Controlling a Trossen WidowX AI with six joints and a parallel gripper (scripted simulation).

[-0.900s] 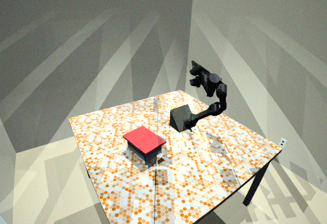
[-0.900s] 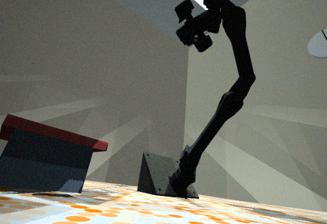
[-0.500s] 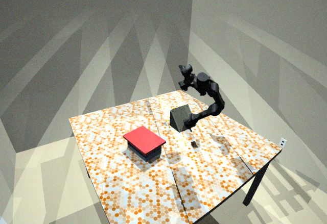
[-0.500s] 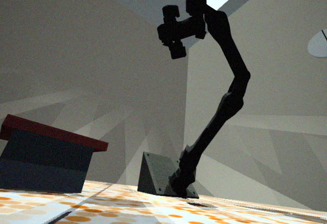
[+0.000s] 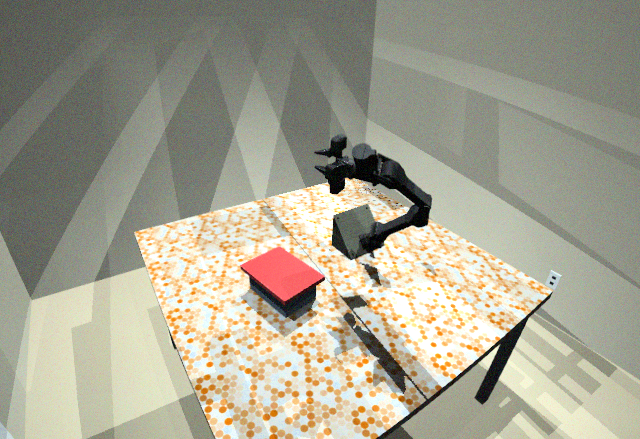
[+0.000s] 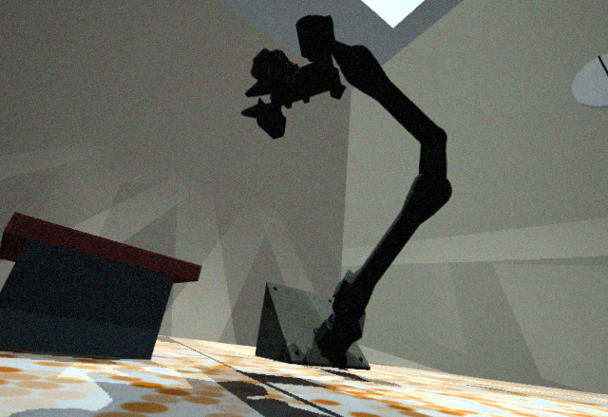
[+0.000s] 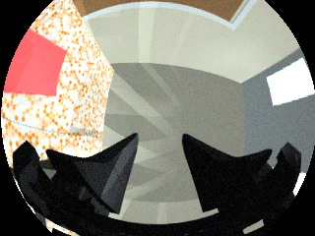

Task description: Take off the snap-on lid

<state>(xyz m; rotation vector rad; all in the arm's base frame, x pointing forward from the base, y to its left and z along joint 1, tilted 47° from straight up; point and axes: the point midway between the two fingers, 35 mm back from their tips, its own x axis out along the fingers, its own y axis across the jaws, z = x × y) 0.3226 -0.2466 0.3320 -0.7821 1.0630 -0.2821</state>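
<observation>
Now: gripper tip 14 cm short of the lid, 4 cm to the right of it and 38 cm above it. From my gripper tip the other things lie so: blue-grey storage box: 14 cm ahead, 4 cm to the left, 42 cm below.
</observation>
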